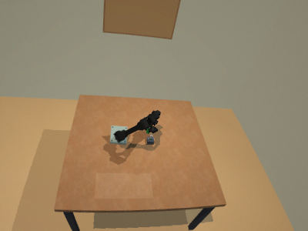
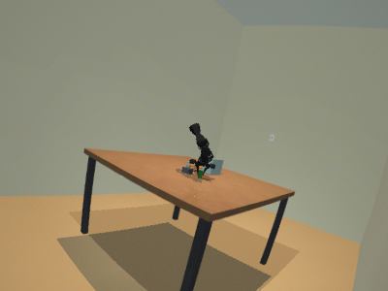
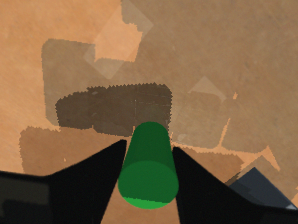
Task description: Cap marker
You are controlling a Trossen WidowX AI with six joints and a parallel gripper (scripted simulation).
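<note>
Right now the holder block is 12 cm to the right of my gripper tip and 1 cm ahead of it. Round my gripper tip: marker cap (1 cm above).
</note>
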